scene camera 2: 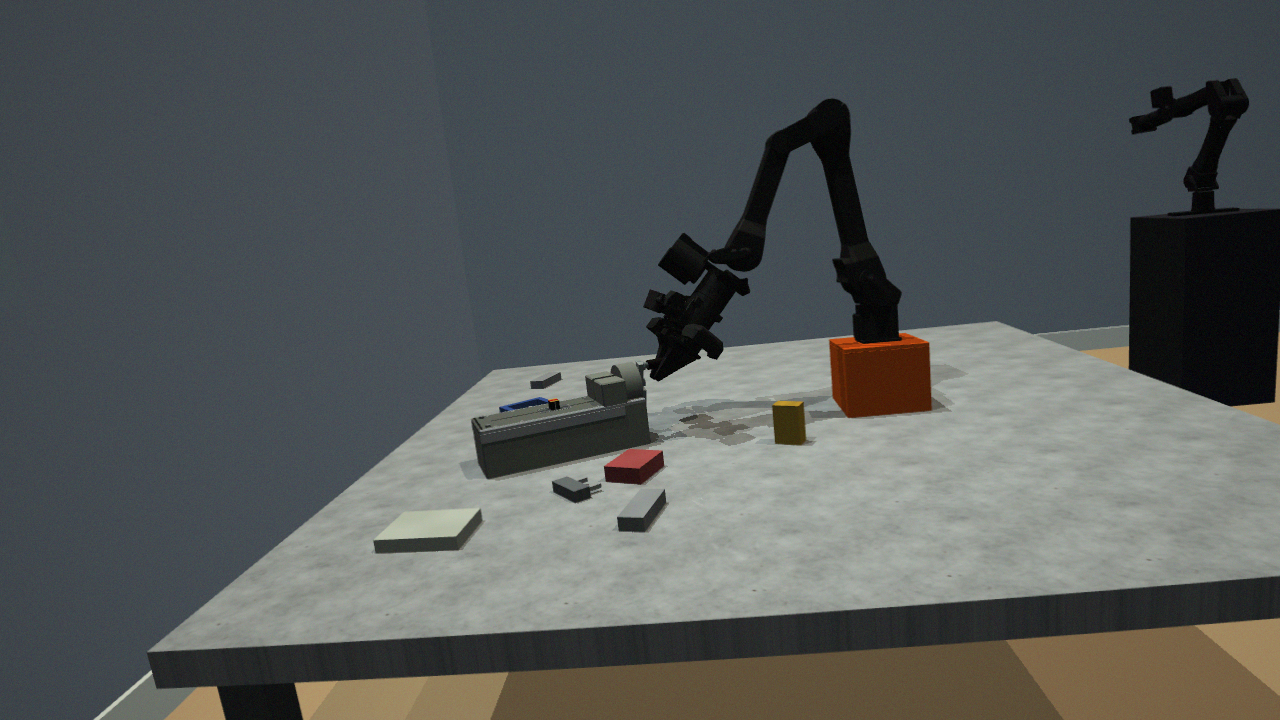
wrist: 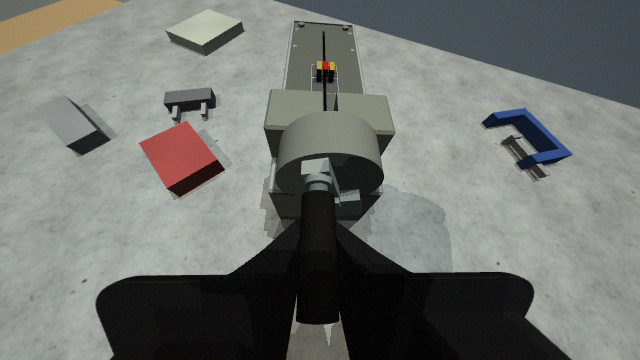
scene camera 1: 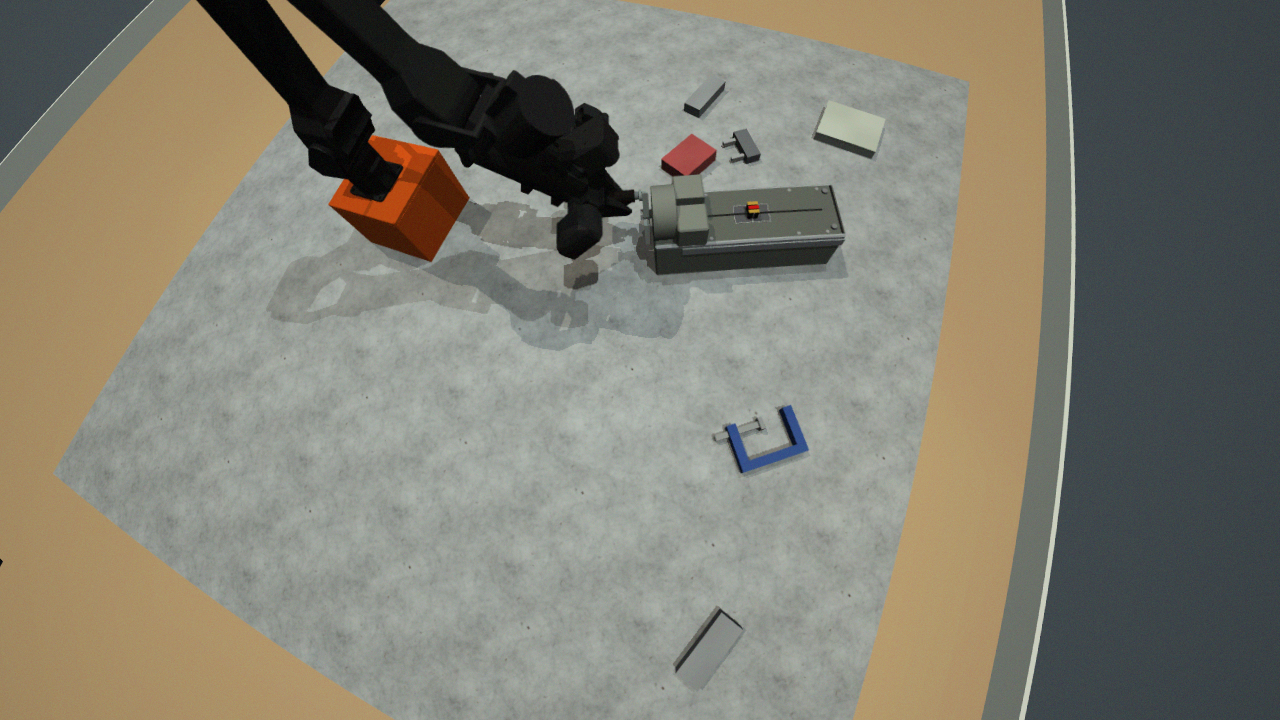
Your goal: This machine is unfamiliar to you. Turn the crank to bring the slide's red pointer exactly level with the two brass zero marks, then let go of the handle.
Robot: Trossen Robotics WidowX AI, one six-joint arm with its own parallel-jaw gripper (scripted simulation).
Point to a grey bar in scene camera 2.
637,516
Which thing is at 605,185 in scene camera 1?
The gripper.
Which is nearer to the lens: the grey clip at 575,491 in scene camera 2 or the yellow block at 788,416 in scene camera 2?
The grey clip.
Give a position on a red block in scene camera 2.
634,466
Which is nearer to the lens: the blue clamp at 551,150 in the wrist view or the grey clip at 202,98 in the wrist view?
The grey clip.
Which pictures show the grey clip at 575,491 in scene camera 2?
Scene camera 2, the wrist view and scene camera 1: all of them.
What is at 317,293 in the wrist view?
A black crank handle.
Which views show the yellow block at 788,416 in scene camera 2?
Scene camera 2 only.
